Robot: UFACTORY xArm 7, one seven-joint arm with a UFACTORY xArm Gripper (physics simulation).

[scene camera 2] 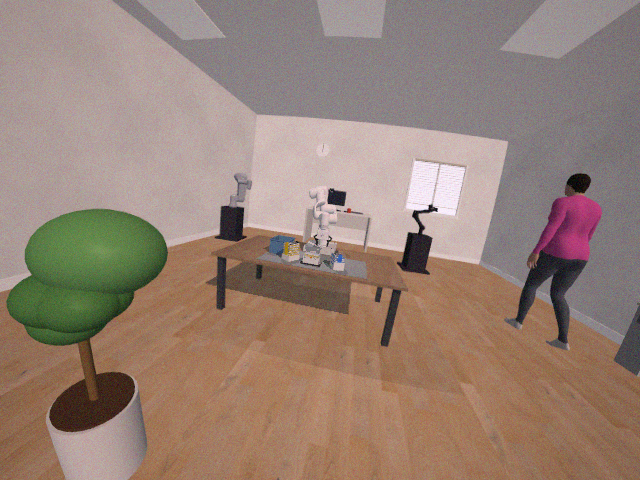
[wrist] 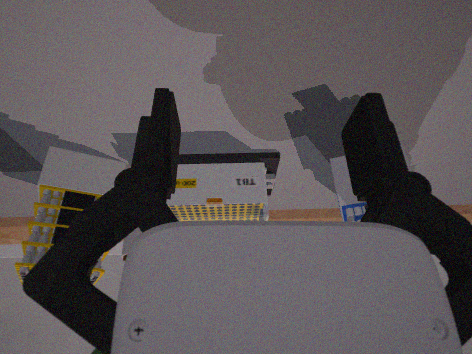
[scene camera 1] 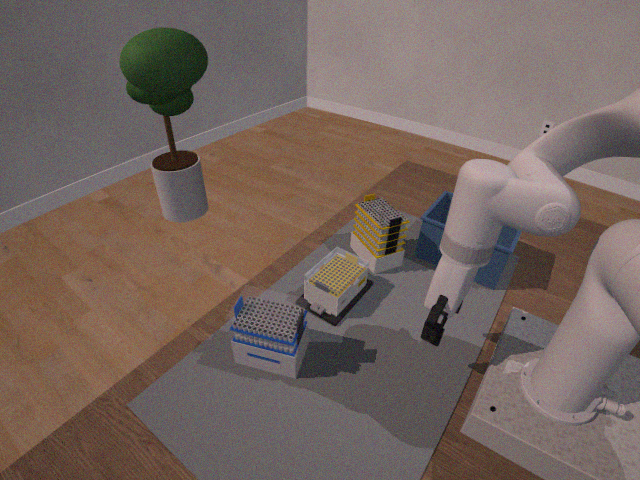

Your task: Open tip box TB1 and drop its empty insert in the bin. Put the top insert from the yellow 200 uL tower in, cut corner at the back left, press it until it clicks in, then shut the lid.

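Tip box TB1 (scene camera 1: 330, 291) (scene camera 2: 311, 256) (wrist: 220, 185) stands on a dark base plate, with a yellow gridded insert inside. Clear lid edges show around the insert; whether the lid is shut is hard to tell. The yellow 200 uL tower (scene camera 1: 379, 232) (scene camera 2: 291, 251) (wrist: 45, 217) stands beside it, with several stacked yellow-edged inserts of grey tips. The blue bin (scene camera 1: 430, 240) (scene camera 2: 280, 244) is behind the arm in scene camera 1. My gripper (scene camera 1: 432, 341) (wrist: 264, 110) is open and empty, above the mat on the robot-base side of TB1, touching none of these.
A blue-edged tip rack (scene camera 1: 268, 330) (scene camera 2: 338, 262) (wrist: 354, 212) stands on TB1's other side from the tower. The grey mat (scene camera 1: 248, 423) lies under the boxes on the wooden table (scene camera 2: 385, 268). The robot base plate (scene camera 1: 478, 418) is at the table edge. A person (scene camera 2: 571, 227) stands away from the table.
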